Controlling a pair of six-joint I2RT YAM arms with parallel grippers.
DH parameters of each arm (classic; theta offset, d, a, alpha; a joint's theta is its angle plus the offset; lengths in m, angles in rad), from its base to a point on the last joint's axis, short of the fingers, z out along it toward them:
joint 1: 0 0.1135 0.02 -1.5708
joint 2: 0 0 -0.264 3.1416
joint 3: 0.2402 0 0.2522 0
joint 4: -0.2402 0 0.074 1.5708
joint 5: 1.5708 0 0 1.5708
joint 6: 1.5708 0.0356 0 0
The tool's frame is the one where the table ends.
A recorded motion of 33 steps. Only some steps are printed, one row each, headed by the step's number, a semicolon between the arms.
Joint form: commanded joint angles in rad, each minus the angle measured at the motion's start. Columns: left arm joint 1, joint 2, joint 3, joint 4, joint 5, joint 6; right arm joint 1, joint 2, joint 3, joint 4, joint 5, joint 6.
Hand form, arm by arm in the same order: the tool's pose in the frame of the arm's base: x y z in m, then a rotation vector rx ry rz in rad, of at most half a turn. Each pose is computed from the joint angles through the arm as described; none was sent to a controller.
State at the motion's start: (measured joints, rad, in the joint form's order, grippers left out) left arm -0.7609 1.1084 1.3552 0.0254 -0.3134 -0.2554; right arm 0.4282 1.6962 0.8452 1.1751 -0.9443 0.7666
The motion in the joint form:
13: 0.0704 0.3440 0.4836 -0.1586 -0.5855 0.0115; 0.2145 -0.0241 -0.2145 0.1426 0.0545 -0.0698
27: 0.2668 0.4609 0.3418 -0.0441 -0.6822 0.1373; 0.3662 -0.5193 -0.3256 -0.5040 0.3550 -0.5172
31: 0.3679 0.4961 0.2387 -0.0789 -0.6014 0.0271; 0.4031 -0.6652 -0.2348 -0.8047 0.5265 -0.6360
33: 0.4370 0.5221 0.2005 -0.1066 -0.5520 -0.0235; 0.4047 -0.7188 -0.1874 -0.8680 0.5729 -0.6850
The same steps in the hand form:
13: 0.2384 -0.1608 0.5476 -0.4643 1.3384 -0.1817; 0.2355 0.2109 0.2213 -0.8296 1.3977 1.6429
27: 0.3203 -0.1386 0.4784 -0.5297 1.4206 0.2361; 0.1631 0.1943 0.2565 -0.9234 1.4374 1.2550
31: 0.3526 -0.1156 0.4286 -0.5544 1.5183 0.2670; 0.1503 0.1862 0.2894 -0.9020 1.4735 1.0634
33: 0.3693 -0.0954 0.4035 -0.5818 1.5761 0.2926; 0.1458 0.1796 0.3110 -0.8886 1.4201 0.9958

